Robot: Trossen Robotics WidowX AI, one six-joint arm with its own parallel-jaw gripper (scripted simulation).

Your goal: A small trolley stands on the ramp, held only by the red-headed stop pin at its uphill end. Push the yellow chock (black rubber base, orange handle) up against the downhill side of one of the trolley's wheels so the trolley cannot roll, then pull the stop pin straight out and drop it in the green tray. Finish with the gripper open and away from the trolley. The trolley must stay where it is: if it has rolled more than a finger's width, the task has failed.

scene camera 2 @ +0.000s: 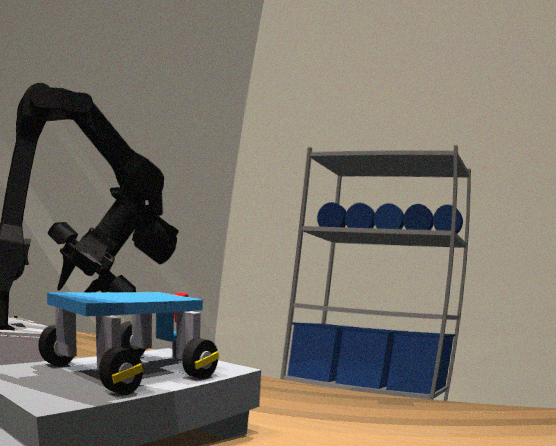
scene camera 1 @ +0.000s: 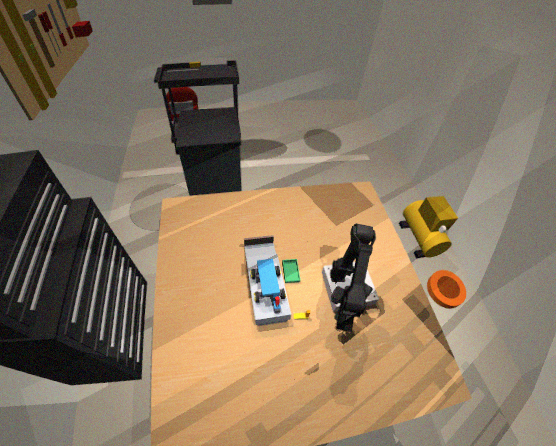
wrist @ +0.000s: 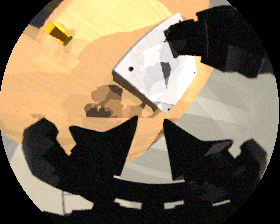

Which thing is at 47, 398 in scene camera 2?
A grey ramp.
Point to a blue-topped trolley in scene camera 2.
At 119, 346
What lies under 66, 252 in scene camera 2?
My gripper.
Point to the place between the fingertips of my gripper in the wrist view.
150, 119
